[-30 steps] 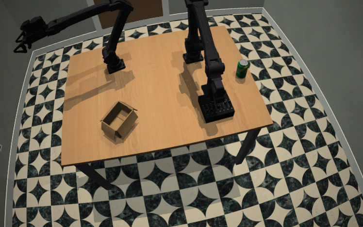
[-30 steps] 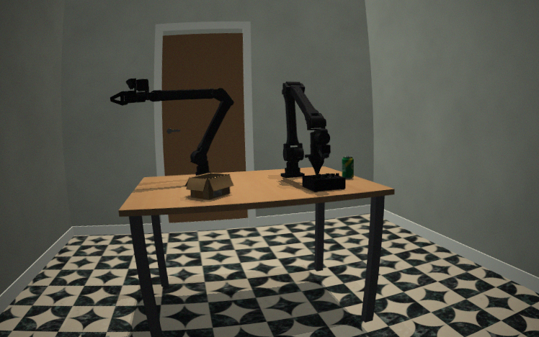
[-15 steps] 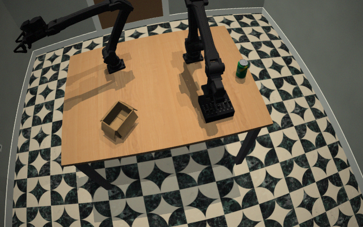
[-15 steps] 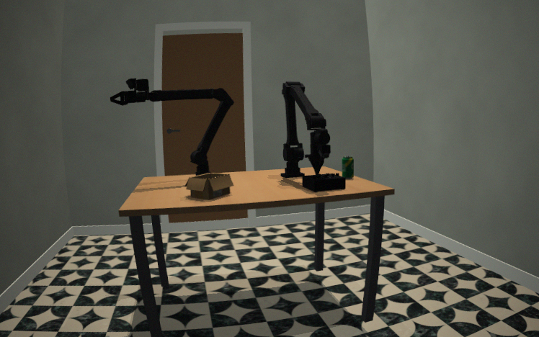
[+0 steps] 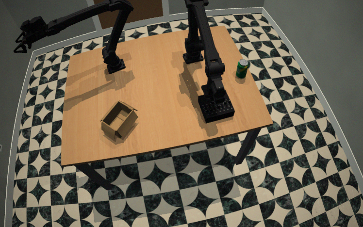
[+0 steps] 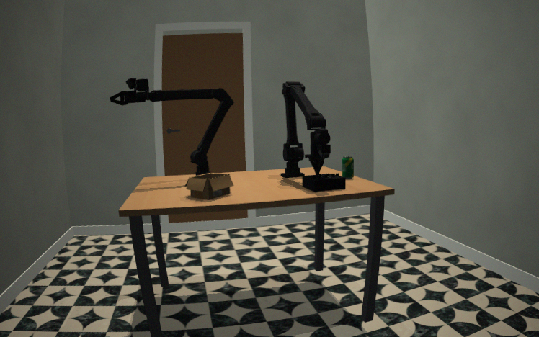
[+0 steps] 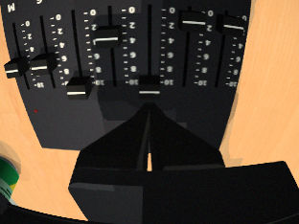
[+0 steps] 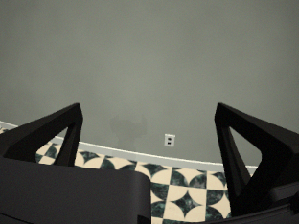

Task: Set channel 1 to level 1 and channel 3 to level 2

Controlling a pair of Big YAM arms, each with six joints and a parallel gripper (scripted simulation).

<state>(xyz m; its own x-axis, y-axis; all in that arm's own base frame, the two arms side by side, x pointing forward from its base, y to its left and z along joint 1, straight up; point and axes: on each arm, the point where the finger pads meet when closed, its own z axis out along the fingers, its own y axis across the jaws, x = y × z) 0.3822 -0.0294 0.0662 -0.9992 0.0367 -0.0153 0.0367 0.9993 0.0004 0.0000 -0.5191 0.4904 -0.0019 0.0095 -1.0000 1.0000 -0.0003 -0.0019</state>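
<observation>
The channel 4 fader cap lies 5 cm ahead of my left hand and 3 cm to the left of it. Also, from my left hand: channel 1 fader knob: 7 cm ahead, 3 cm to the right; then channel 2 cap: 6 cm ahead, 1 cm to the right; then channel 3 knob: 2 cm ahead.
</observation>
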